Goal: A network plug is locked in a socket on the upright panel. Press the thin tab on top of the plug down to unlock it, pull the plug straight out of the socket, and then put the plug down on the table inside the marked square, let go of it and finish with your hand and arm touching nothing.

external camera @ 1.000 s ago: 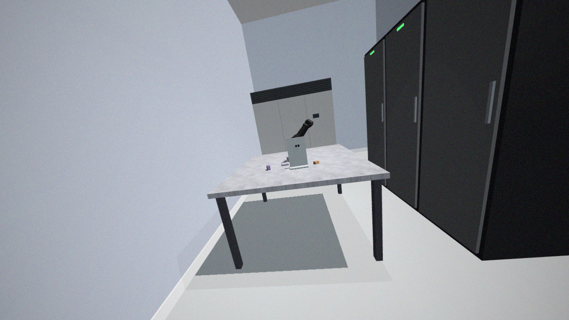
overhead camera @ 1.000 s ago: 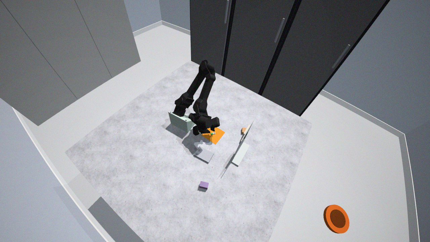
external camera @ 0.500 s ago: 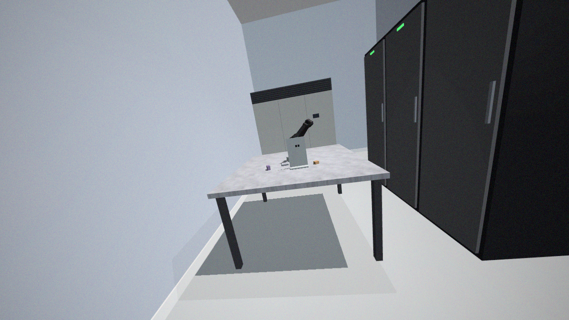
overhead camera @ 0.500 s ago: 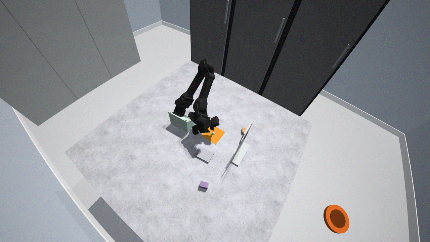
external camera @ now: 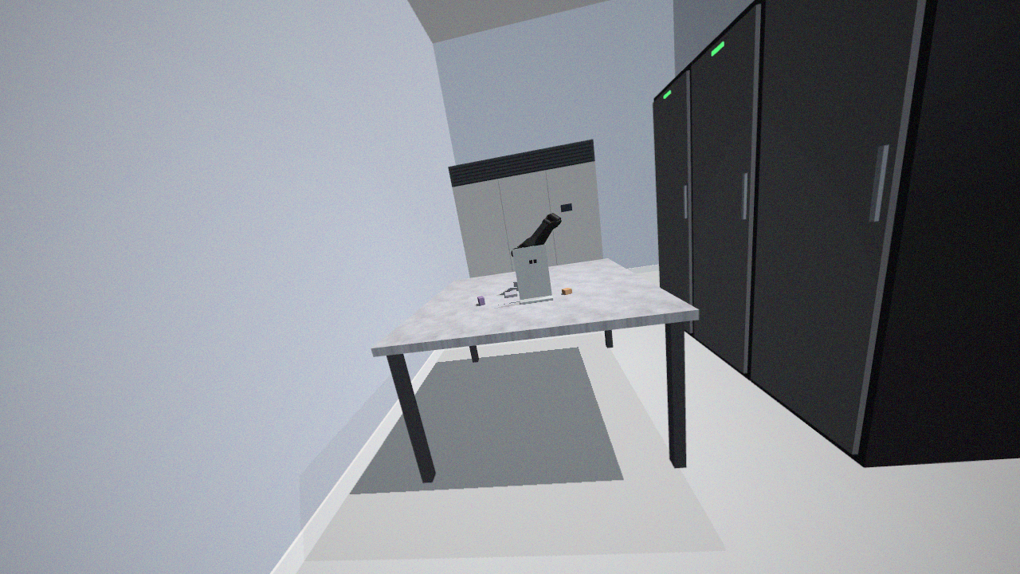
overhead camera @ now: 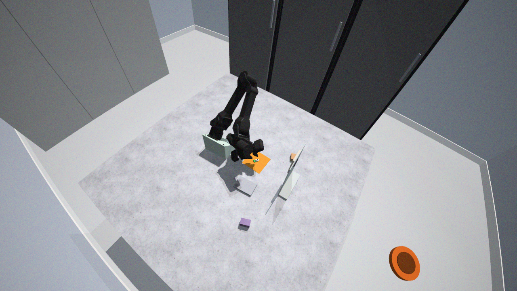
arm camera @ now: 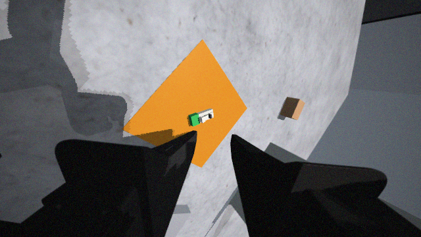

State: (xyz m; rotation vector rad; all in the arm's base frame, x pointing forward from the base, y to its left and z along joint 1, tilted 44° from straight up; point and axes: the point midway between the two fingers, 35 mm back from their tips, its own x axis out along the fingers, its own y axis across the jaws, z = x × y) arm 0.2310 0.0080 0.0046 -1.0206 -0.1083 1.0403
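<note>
The network plug is 1 cm ahead of my gripper tip, 1 cm to the left of it and 4 cm below it. Also, from my gripper tip: upright panel 22 cm ahead, 4 cm to the right, 8 cm above; then orange marked square 1 cm ahead, 1 cm to the left, 5 cm below; then flat grey plate 2 cm ahead, 16 cm to the right, 4 cm below.
</note>
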